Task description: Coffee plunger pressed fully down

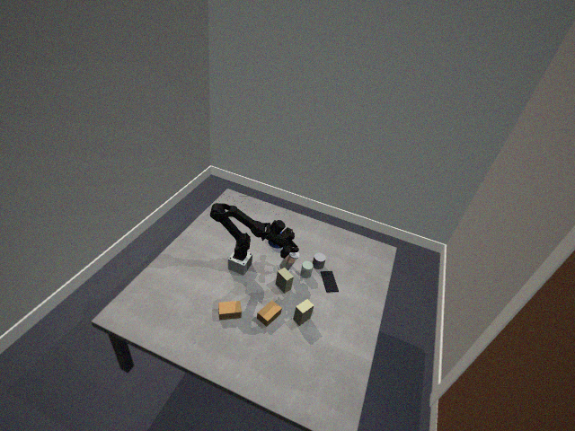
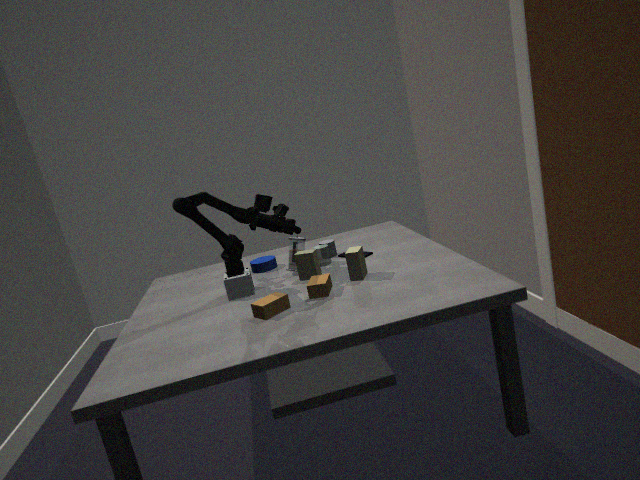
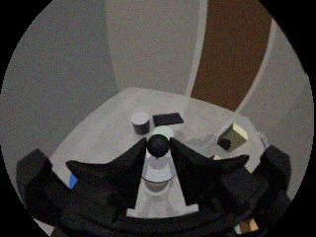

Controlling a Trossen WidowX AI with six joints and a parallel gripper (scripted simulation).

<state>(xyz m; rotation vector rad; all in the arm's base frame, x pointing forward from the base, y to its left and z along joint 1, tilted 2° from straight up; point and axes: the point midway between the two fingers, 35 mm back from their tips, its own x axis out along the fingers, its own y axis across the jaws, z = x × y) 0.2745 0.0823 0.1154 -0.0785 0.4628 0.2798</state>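
The coffee press is 30 mm behind my gripper tip, 10 mm to the left of it and 90 mm below it. Also, from my gripper tip: blue disc 160 mm behind, 200 mm to the left, 150 mm below; then black flat plate 220 mm ahead, 170 mm below.
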